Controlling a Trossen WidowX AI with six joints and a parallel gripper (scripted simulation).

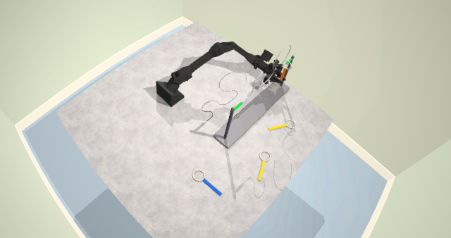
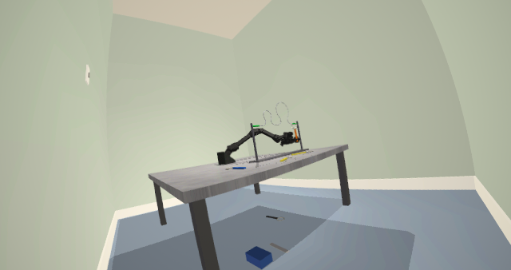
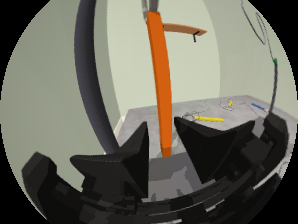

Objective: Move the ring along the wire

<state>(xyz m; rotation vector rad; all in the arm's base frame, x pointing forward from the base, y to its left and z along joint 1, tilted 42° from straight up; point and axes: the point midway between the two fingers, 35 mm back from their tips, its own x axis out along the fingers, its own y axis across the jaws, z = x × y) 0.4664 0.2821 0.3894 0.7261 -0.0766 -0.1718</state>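
Now: the orange-handled ring 8 cm above my gripper tip and 3 cm behind it. Also, from my gripper tip: blue-handled ring (77 cm to the right, 11 cm below, 3 cm behind); then blue box (85 cm to the right, 59 cm below, 15 cm ahead).
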